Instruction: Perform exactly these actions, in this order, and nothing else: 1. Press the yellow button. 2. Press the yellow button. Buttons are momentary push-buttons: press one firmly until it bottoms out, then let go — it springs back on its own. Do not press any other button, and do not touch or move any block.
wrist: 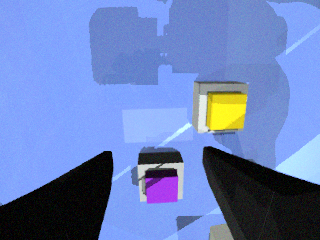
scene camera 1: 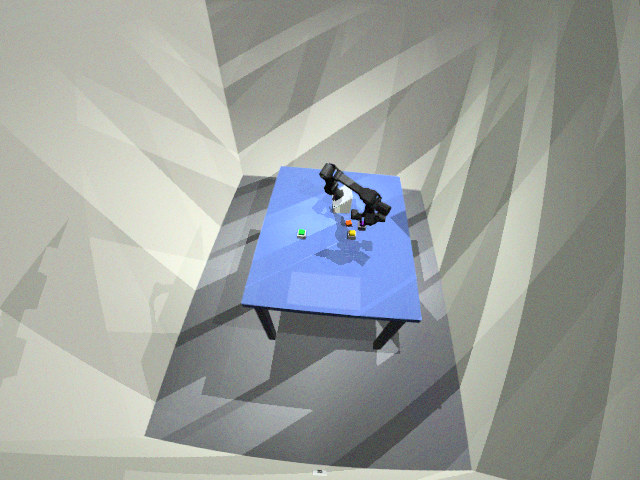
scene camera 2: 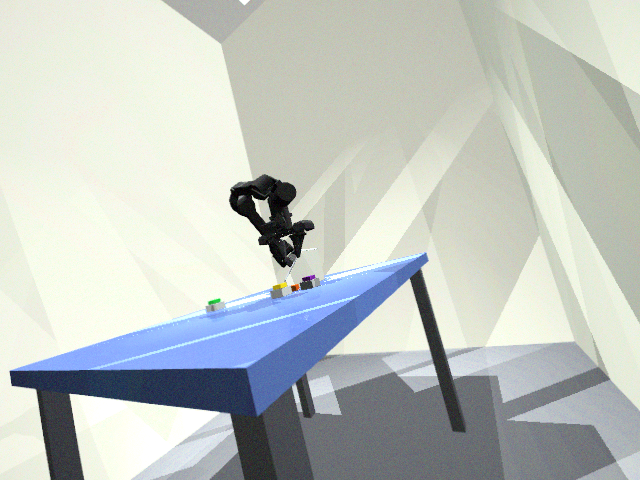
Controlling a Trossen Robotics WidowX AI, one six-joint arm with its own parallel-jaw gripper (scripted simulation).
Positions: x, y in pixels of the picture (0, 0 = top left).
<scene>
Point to a yellow button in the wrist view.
226, 110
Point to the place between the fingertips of my gripper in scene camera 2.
292, 260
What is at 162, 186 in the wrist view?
A purple button.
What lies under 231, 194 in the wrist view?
My gripper.
</scene>
